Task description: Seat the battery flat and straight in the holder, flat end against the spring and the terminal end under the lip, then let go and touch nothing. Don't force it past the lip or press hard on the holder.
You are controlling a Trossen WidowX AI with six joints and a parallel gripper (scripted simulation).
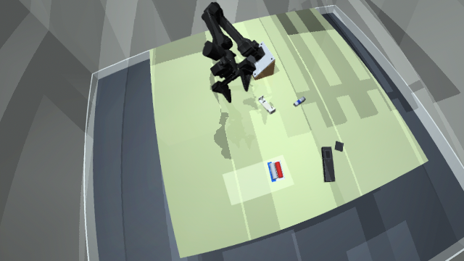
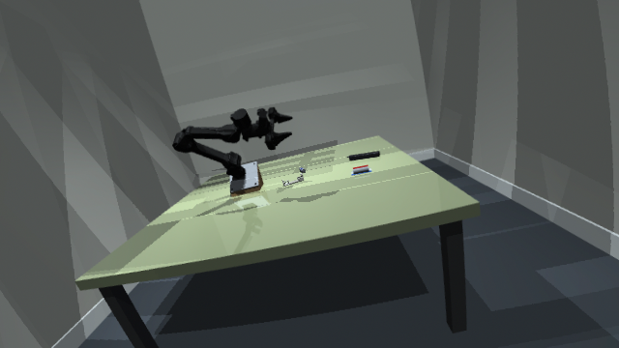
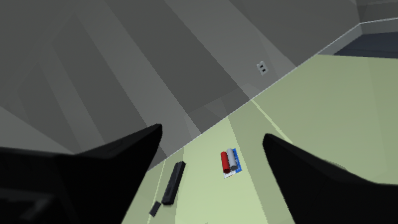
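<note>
The battery lies 330 mm to the left of my gripper tip, 270 mm below it and 60 mm behind it. Also, from my gripper tip: long black bar: 330 mm to the left, 280 mm ahead, 270 mm below; then remote battery door: 430 mm to the left, 280 mm below, 220 mm ahead.
</note>
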